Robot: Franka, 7 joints.
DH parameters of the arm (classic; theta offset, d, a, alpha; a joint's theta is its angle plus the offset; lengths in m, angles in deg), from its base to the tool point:
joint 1: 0 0.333 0 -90
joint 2: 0 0 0 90
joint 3: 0 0.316 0.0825 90
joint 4: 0 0 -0.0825 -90
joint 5: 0 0.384 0 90
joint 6: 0 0 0.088 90
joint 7: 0 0.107 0 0
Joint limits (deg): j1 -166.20..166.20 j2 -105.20..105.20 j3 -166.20..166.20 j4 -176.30..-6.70 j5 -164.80..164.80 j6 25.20..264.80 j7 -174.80..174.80
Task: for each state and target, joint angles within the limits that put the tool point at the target. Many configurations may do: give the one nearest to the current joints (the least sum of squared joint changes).
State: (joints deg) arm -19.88 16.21 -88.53 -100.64 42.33 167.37 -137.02
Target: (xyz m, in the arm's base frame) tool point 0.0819 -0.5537 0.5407
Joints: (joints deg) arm 10.79 30.36 -95.65 -123.14 49.57 181.67 -137.02
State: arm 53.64 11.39 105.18 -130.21 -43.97 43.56 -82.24
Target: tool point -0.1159 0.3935 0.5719
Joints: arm 34.48 -0.02 85.99 -104.96 -52.84 25.20 -82.24
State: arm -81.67 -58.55 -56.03 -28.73 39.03 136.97 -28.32
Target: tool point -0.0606 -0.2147 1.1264
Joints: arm -63.73 -17.97 -23.75 -47.56 40.20 124.12 -28.32
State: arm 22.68 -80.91 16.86 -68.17 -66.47 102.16 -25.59
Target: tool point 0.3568 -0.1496 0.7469
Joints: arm 14.41 -35.96 -16.36 -113.82 -61.44 95.94 -25.59
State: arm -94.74 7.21 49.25 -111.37 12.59 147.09 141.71
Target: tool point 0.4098 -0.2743 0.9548
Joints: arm -91.20 -8.31 50.45 -73.45 11.81 155.87 141.71
